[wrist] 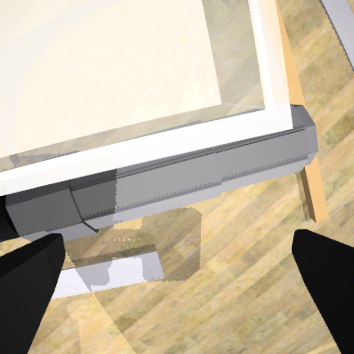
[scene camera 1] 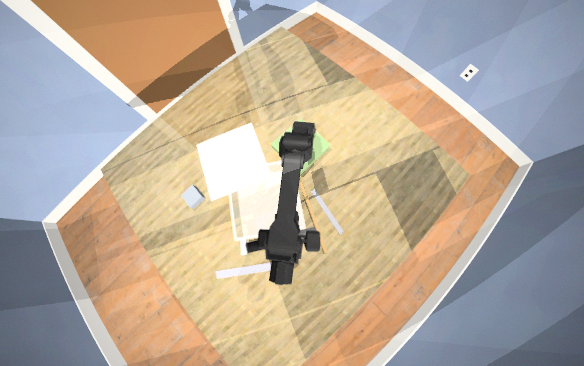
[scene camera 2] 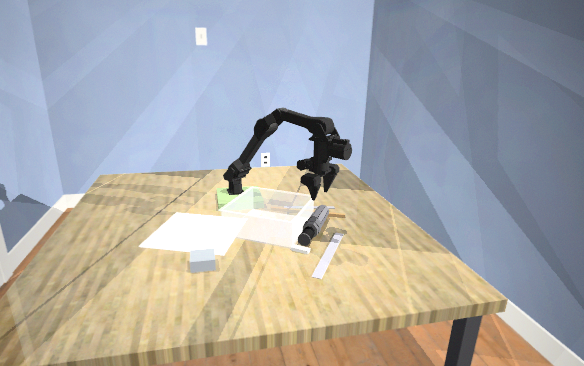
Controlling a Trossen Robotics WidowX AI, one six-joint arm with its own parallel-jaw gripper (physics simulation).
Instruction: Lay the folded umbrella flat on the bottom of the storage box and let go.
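Where they show: gripper, fingertip midpoint: (wrist: pixel 179 243) (scene camera 2: pixel 319 196); arm's base, link origin: (scene camera 2: pixel 235 191).
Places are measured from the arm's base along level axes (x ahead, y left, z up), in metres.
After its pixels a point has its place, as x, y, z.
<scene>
The folded umbrella (scene camera 2: pixel 316 225) @(0.440, 0.191, 0.014) (wrist: pixel 200 172) @(0.341, 0.243, 0.020), grey with a black handle end, lies outside the storage box, along its outer wall. Part of it shows beneath the box's rim in the wrist view. In scene camera 1 the arm covers most of it. The storage box (scene camera 1: pixel 233 217) @(0.436, 0.022, 0.063) (scene camera 2: pixel 270 231) @(0.442, 0.026, 0.017) (wrist: pixel 175 145) @(0.332, 0.215, 0.064) is see-through with a white rim, and no umbrella shows on its bottom. My gripper (scene camera 2: pixel 320 194) @(0.358, 0.236, 0.087) (wrist: pixel 179 243) @(0.358, 0.236, 0.087) is open and empty, pointing down above the table, higher than the umbrella and on its side away from the box. Its fingertips are hidden in scene camera 1.
A wooden stick (scene camera 1: pixel 315 220) @(0.243, 0.258, -0.021) (scene camera 2: pixel 338 215) @(0.307, 0.344, -0.026) (wrist: pixel 314 195) @(0.303, 0.345, -0.021) lies by the umbrella's far end. A pale ruler (scene camera 1: pixel 242 271) @(0.585, 0.166, -0.031) (scene camera 2: pixel 328 256) @(0.572, 0.178, -0.031) (wrist: pixel 110 272) @(0.471, 0.253, -0.031) lies beyond the umbrella. Another pale strip (scene camera 1: pixel 327 212) @(0.186, 0.275, -0.031) (wrist: pixel 342 25) @(0.187, 0.272, -0.031), a white sheet (scene camera 1: pixel 232 162) @(0.278, -0.182, -0.032) (scene camera 2: pixel 192 232) @(0.274, -0.211, -0.032) and a grey block (scene camera 1: pixel 192 196) @(0.500, -0.197, 0.003) (scene camera 2: pixel 202 260) @(0.534, -0.207, 0.003) lie around.
</scene>
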